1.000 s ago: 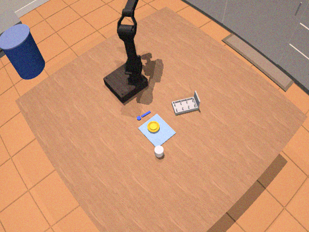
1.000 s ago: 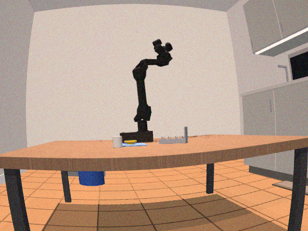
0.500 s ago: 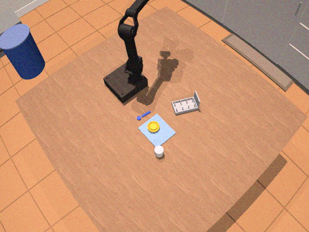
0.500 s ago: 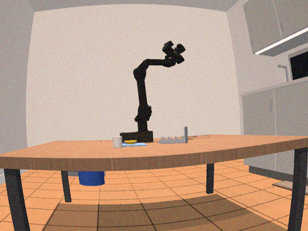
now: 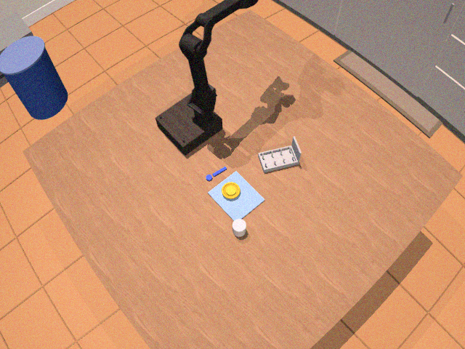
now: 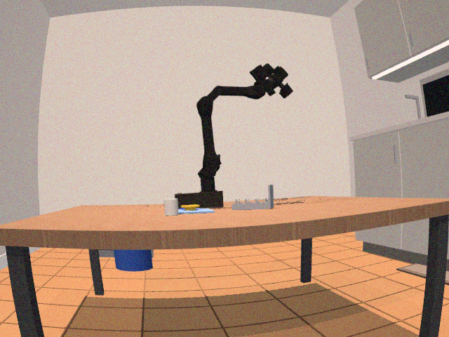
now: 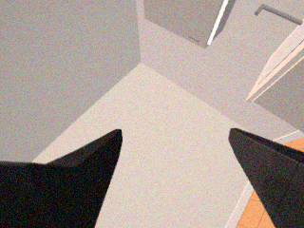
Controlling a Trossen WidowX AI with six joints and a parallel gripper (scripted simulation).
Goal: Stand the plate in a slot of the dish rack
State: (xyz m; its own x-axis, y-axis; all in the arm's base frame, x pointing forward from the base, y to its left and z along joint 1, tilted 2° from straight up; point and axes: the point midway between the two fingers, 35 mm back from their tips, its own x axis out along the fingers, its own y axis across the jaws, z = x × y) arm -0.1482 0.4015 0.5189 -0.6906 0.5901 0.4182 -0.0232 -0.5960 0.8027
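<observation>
Right now the yellow plate is 59 cm below my gripper tip, 50 cm to the right of it and 46 cm ahead of it. Round my gripper tip: blue spoon (60 cm below, 50 cm to the right, 37 cm ahead); light blue mat (60 cm below, 49 cm to the right, 48 cm ahead); grey dish rack (58 cm below, 47 cm ahead, 28 cm to the right).
</observation>
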